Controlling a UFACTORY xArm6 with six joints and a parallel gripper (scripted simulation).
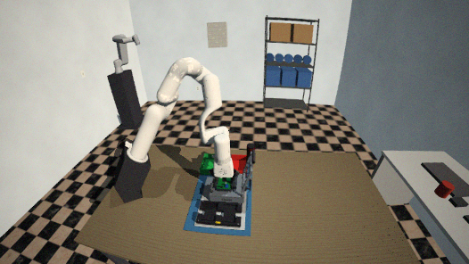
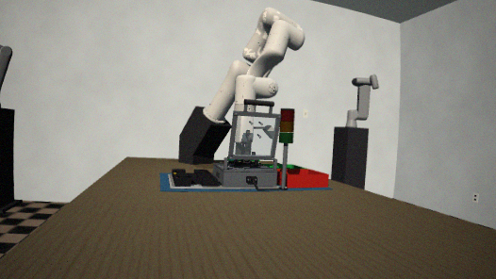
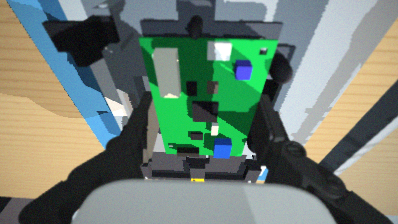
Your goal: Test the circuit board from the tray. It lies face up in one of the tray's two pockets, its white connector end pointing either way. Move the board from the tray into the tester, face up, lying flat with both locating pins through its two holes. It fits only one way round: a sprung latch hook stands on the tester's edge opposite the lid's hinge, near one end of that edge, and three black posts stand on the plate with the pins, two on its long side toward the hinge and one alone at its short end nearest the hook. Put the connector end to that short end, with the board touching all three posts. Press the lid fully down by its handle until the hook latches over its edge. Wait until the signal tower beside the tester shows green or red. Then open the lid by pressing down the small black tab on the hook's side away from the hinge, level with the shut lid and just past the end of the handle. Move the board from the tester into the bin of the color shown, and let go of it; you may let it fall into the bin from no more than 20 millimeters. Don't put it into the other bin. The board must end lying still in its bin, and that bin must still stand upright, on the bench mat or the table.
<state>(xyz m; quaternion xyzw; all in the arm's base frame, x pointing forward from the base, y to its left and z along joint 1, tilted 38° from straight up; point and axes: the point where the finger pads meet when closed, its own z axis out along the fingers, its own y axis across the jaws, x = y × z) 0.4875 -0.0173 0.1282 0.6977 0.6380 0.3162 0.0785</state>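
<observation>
Right now the green circuit board is right at my hand. The rest, counted from my hand: tester plate (20 mm below, 10 mm to the left, 10 mm ahead); then black latch hook (60 mm to the left, 60 mm behind); then tester lid (130 mm ahead, 100 mm above).
</observation>
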